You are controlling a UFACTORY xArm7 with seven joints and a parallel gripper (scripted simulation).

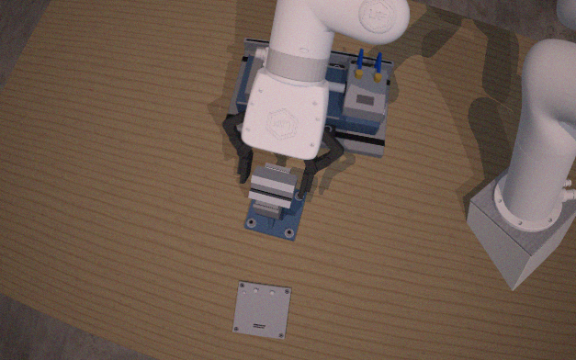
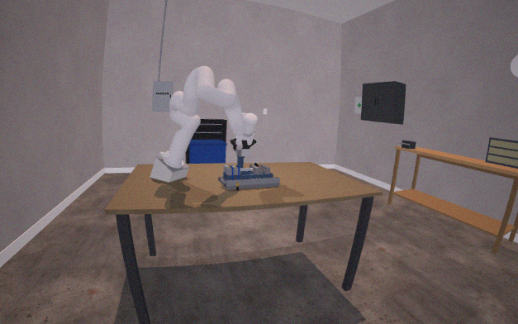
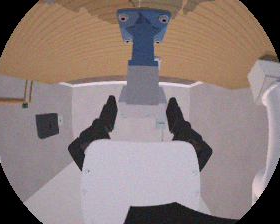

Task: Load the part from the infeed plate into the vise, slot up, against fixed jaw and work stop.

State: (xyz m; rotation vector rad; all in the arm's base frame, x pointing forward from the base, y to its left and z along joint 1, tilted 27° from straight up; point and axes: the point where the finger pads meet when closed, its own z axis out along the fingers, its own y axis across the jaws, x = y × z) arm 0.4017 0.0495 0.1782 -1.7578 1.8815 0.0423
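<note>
Right now the part is 10 mm to the left of my hand and 10 mm below it. Also, from my hand: work stop post: 20 mm ahead, 150 mm to the right, 110 mm below; work stop: 10 mm ahead, 170 mm to the right, 80 mm below; moving jaw: 30 mm behind, 210 mm to the right, 90 mm below.
</note>
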